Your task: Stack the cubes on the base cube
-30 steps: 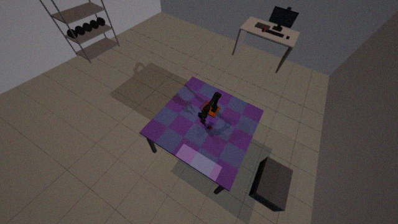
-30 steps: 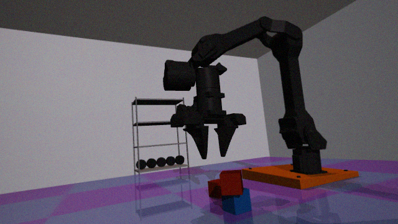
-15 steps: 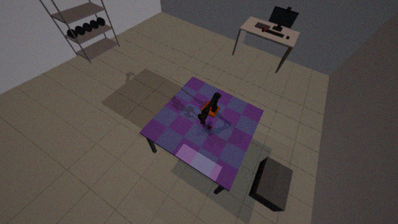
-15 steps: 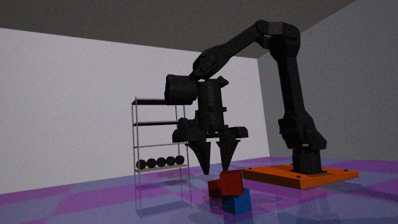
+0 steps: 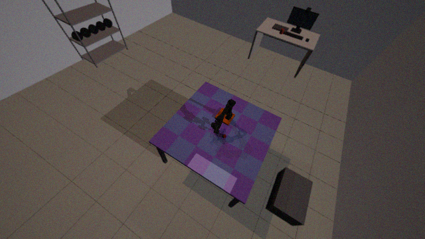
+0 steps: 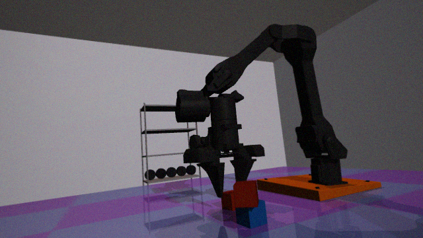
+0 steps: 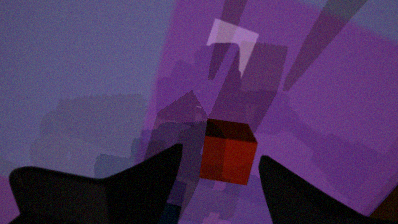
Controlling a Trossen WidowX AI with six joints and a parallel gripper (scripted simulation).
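Right now the blue cube is 110 mm to the left of my gripper tip, 10 mm below it and 10 mm ahead of it.
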